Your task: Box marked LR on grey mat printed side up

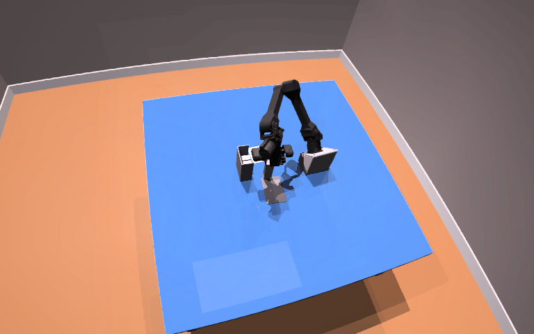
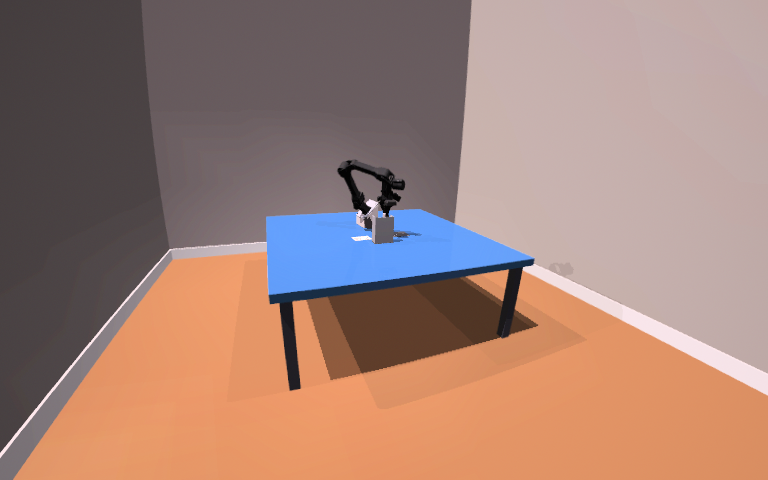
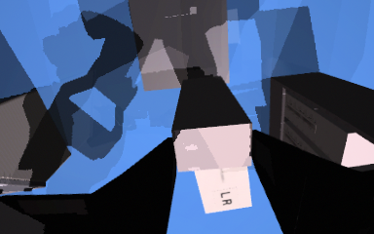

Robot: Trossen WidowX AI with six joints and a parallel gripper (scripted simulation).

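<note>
The white box lies 1 cm to the right of my gripper tip and 5 cm below it. Also, from my gripper tip: flat white piece: 15 cm to the right, 13 cm below; grey mat: 1 cm behind, 8 cm to the left, 13 cm below.
</note>
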